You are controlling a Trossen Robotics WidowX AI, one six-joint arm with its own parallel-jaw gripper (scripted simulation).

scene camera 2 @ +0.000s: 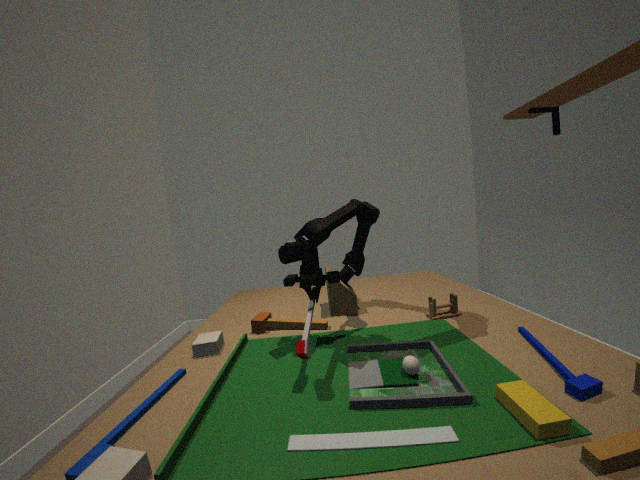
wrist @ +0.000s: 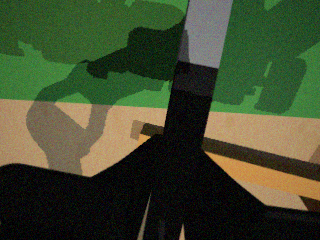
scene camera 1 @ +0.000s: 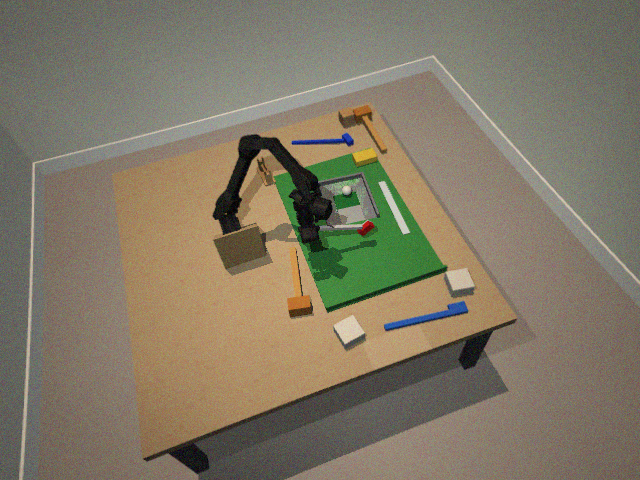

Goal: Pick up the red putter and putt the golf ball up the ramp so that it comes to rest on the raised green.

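Labels:
Looking at a grey-walled frame, I find that [scene camera 1: 351, 208] and [scene camera 2: 376, 374] are the same spot on it. There is a green mat too, and on the mat [scene camera 1: 313, 241] is the same spot that I see as [wrist: 125, 60].

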